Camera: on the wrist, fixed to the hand. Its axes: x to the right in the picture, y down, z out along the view.
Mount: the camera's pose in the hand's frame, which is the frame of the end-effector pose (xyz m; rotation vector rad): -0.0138 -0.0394 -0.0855 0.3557 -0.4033 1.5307
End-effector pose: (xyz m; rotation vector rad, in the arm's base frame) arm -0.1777 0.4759 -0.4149 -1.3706 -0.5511 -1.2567
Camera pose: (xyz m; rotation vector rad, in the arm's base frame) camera -0.2473 0.4126 -0.4291 -1.2161 0.1080 0.3451
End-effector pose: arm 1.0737 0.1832 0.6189 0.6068 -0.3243 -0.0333
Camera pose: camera 1.0895 0.2000 0.5266 0.5667 -1.1326 1.4107
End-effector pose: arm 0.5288 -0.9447 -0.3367 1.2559 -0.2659 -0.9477
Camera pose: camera 0.5575 -0.8762 -0.3962 0.7709 -1.4954 0.2315
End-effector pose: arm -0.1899 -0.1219 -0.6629 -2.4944 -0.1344 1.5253
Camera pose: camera -0.1190 -0.0976 -0.6043 1.4454 -1.7521 -1.6913
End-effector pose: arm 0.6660 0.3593 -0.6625 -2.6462 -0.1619 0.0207
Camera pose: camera 0.6516 0.3520 -0.5687 -1.7668 1.5331 0.9405
